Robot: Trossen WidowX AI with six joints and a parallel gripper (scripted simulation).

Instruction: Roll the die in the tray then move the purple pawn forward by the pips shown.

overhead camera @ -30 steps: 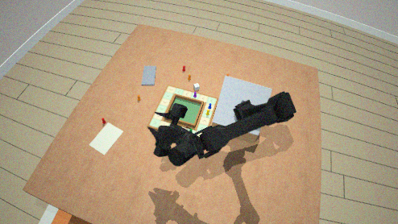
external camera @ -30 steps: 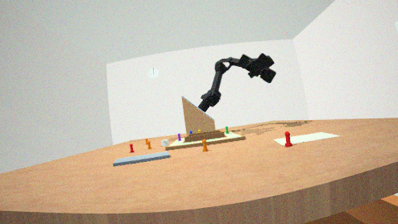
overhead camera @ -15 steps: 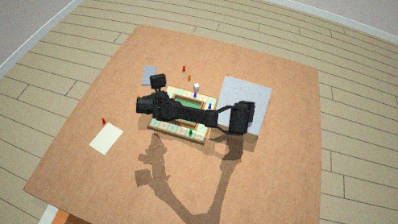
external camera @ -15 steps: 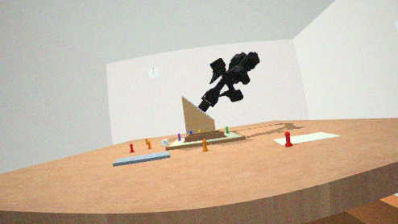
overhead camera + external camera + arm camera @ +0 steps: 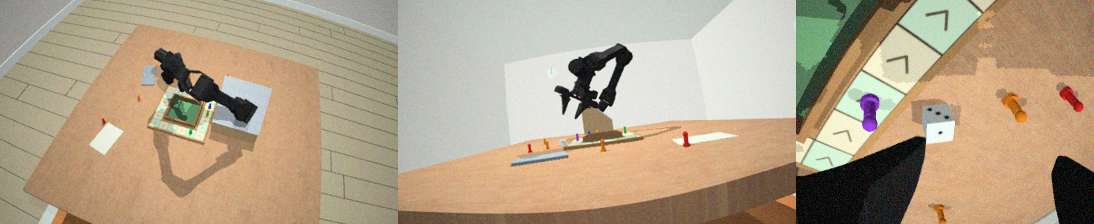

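The white die lies 6 cm behind my gripper tip, 6 cm to the right of it and 11 cm below it. Round my gripper tip: blue pawn: 17 cm behind, 4 cm to the left, 9 cm below; then green tray: 6 cm behind, 12 cm to the left, 11 cm below; then purple pawn: 7 cm behind, 1 cm to the left, 9 cm below.
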